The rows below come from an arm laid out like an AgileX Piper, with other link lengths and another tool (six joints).
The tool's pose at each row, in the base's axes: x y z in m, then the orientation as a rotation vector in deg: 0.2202 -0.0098 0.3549 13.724 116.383 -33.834; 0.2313 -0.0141 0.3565 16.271 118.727 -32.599; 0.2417 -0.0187 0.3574 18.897 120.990 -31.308; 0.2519 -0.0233 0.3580 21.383 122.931 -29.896; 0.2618 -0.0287 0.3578 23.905 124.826 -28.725; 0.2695 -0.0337 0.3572 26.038 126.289 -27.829; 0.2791 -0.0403 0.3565 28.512 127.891 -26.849; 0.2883 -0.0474 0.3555 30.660 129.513 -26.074; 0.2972 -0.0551 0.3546 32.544 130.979 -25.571
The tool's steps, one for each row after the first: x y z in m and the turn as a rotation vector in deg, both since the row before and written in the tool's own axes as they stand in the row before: -0.0067 0.0002 0.0099 -0.146 2.808 1.662; -0.0062 0.0001 0.0096 -0.134 2.780 1.713; -0.0063 0.0002 0.0093 -0.231 2.464 1.709; -0.0059 -0.0003 0.0096 -0.029 2.466 1.614; -0.0047 -0.0007 0.0079 0.058 1.975 1.339; -0.0063 -0.0010 0.0098 0.122 2.225 1.528; -0.0063 -0.0014 0.0097 0.169 2.166 1.207; -0.0067 -0.0019 0.0095 0.282 1.947 0.968
